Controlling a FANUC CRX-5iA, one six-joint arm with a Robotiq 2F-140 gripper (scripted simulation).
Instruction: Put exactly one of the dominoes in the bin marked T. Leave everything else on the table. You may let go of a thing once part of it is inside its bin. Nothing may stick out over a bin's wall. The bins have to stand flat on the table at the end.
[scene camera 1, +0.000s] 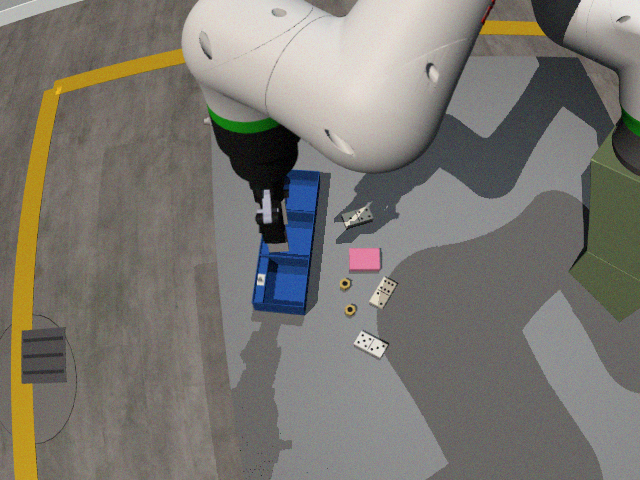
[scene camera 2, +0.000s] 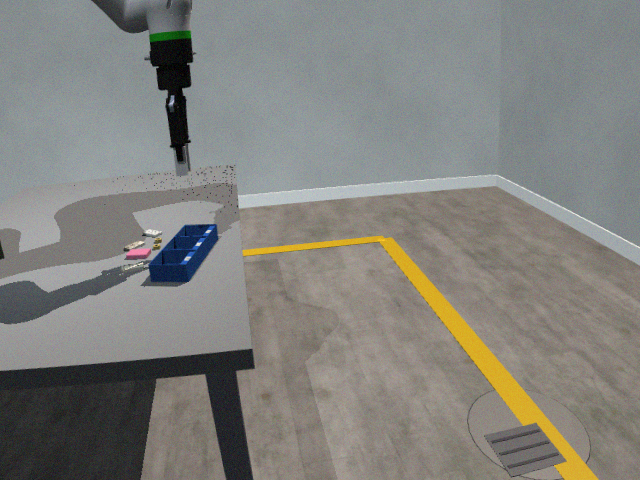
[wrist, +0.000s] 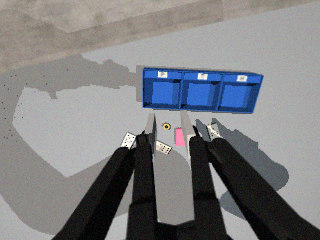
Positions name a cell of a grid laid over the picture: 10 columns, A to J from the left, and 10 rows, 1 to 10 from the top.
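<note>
Pink block (scene camera 1: F6) present, with a blue three-part bin strip (scene camera 1: E6); the strip is visible also in scene camera 2 (scene camera 2: C6) and in the wrist view (wrist: F4). The gripper (scene camera 1: E5) appears in scene camera 2 (scene camera 2: C4) and in the wrist view (wrist: F6) as well.
</note>
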